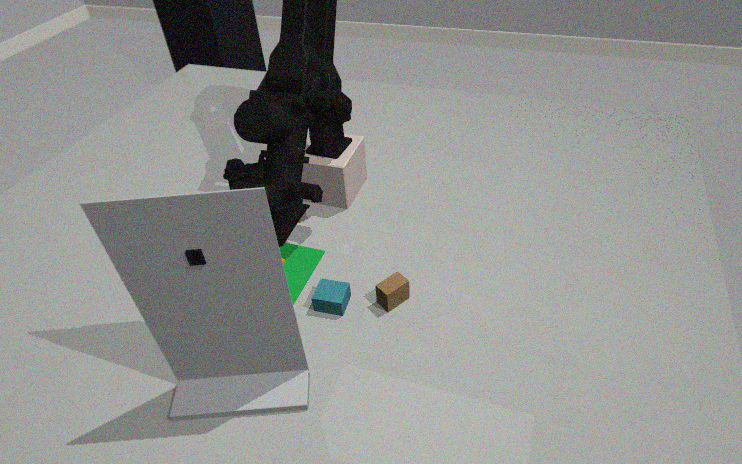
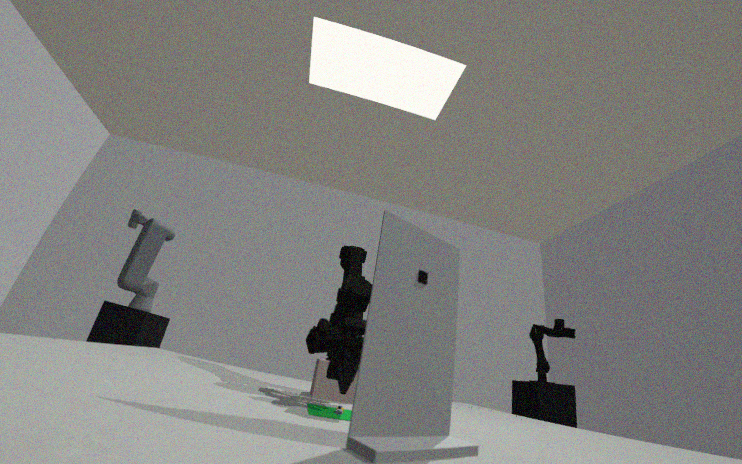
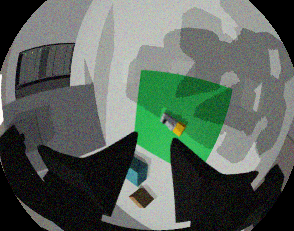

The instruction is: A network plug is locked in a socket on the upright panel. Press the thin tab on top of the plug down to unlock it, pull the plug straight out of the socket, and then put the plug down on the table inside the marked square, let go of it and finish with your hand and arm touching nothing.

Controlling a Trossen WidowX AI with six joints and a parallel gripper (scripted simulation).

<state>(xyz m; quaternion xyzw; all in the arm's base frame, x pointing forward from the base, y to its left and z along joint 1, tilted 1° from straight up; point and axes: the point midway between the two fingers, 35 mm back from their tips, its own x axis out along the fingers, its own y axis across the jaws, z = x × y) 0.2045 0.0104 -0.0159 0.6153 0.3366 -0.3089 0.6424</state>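
My gripper tip is 40 mm above the network plug. Also, from my gripper tip: brown block 200 mm to the left, 30 mm below; then teal block 40 mm ahead, 120 mm to the left, 30 mm below; then green marked square 40 mm below.
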